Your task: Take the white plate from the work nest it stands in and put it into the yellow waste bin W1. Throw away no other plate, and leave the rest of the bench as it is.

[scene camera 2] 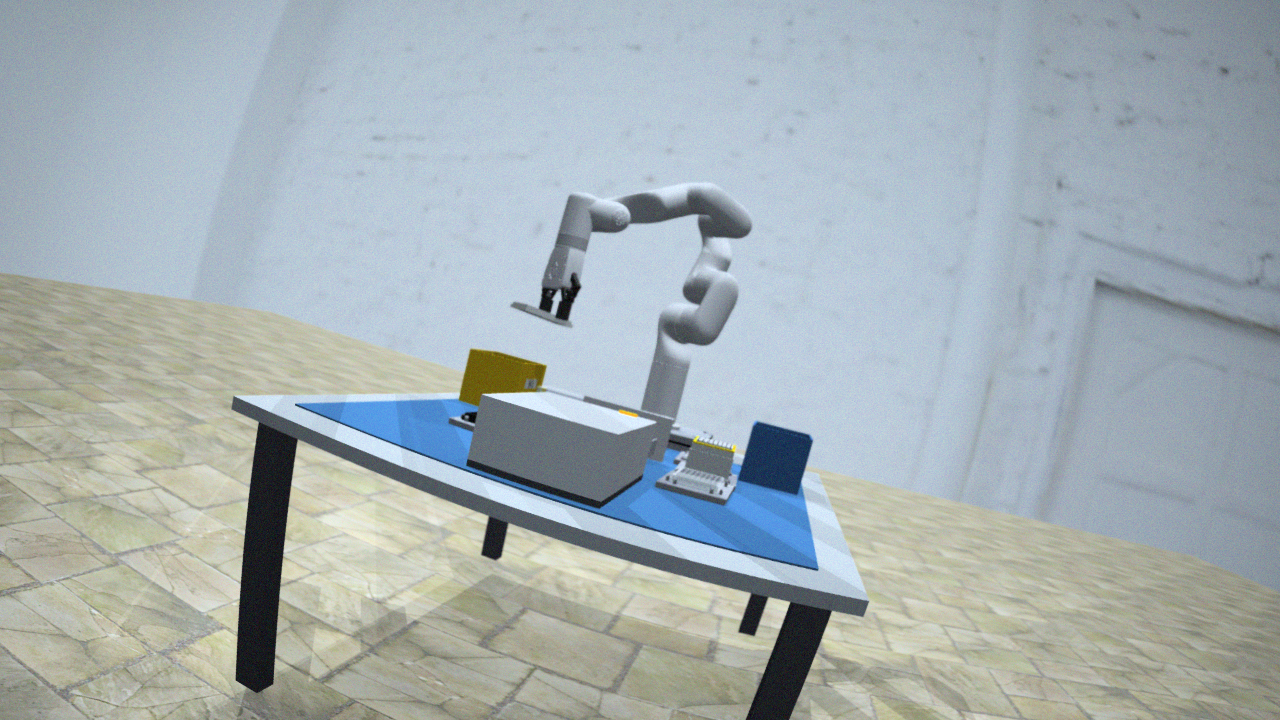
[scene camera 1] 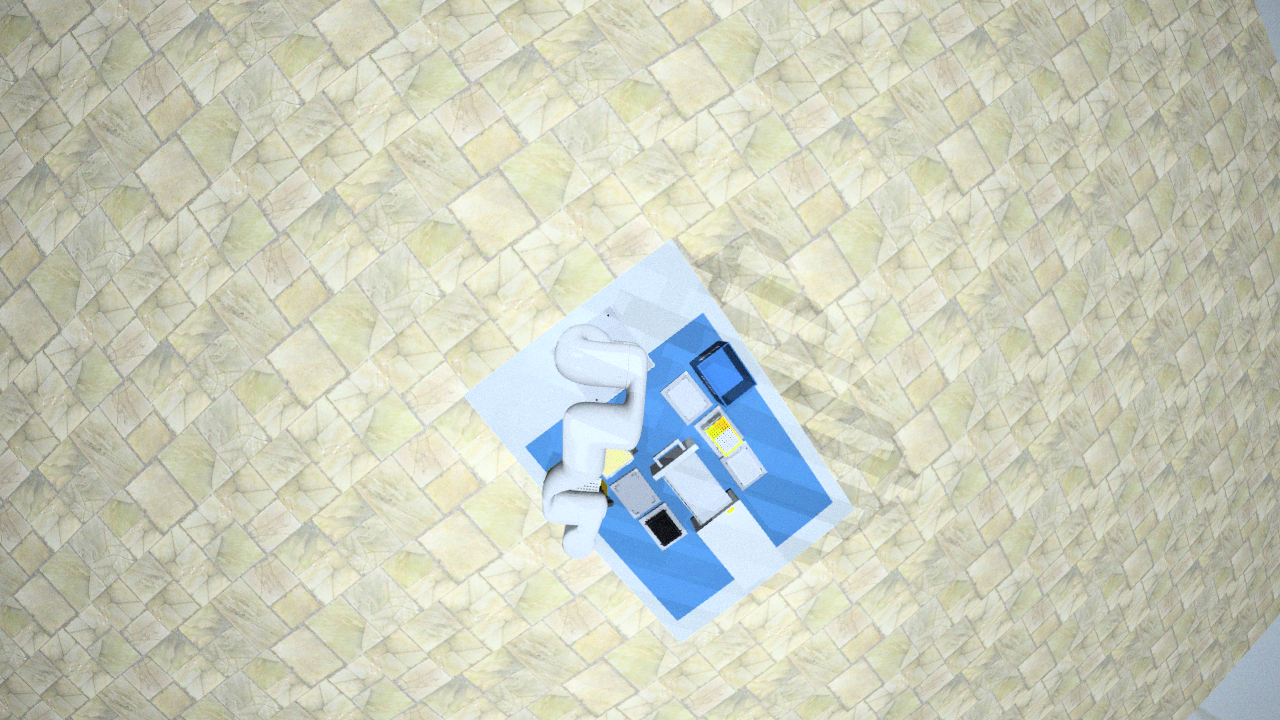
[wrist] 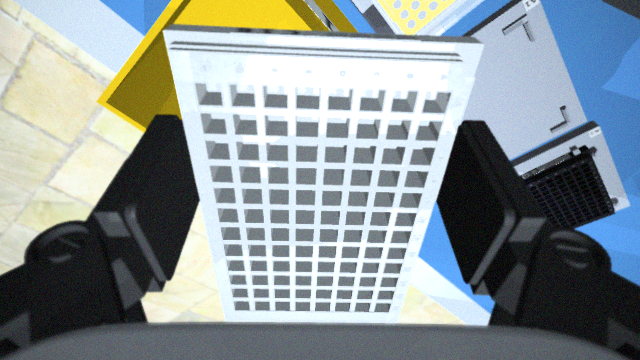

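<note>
My gripper is shut on the white plate, a grid of square wells, with one finger at each long side. The plate is high above the bench, slightly tilted in scene camera 2. The yellow waste bin stands below it; in the wrist view the plate's far edge covers part of the bin. In scene camera 1 the arm hides the gripper, the plate and most of the bin. An empty grey work nest lies beside the bin.
A black plate sits in a neighbouring nest. A pale yellow rack lies near the bin. A grey-white machine stands mid-bench. Beyond it are a yellow-and-white rack and a blue bin.
</note>
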